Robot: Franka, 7 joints.
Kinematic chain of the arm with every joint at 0, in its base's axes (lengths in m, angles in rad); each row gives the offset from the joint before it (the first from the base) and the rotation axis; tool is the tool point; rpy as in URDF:
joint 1: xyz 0 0 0.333 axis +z
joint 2: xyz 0 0 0 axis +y
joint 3: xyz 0 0 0.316 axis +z
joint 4: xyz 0.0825 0 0 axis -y
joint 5: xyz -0.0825 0 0.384 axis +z
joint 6: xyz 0 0 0 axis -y
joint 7: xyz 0.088 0 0 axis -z
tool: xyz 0 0 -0.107 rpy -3.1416 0 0
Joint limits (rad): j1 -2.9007..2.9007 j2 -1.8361..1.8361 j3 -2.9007..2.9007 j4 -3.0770..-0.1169 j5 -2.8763..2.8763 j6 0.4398..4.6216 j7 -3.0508..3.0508
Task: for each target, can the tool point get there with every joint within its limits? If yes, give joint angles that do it. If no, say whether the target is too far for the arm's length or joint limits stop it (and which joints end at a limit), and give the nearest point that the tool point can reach.
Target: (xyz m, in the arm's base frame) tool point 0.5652 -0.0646 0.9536
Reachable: yes | joints -0.4764 0.4698 1.0267 -0.6460 -2.2902 1.8280 -0.2211
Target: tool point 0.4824 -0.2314 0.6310
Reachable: yes | joints 1.9065 0.1482 -2.4517 -2.1660 -0.2149 3.5981 0.5113
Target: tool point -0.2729 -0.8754 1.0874
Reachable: no: too far | nearest point -0.1972 -0.6325 0.8781 | short by 0.330 m
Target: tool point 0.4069 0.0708 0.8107
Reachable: yes | joints 2.0602 -0.9758 -1.0296 -1.9197 -0.5735 4.0884 -1.4441
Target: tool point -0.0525 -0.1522 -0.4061
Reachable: no: joint limits stop it (at a limit: joint 2) | nearest point -0.0564 -0.1636 -0.3492 | short by 0.058 m
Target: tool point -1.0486 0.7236 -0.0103
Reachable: no: too far | nearest point -0.6818 0.4705 0.1098 | short by 0.462 m
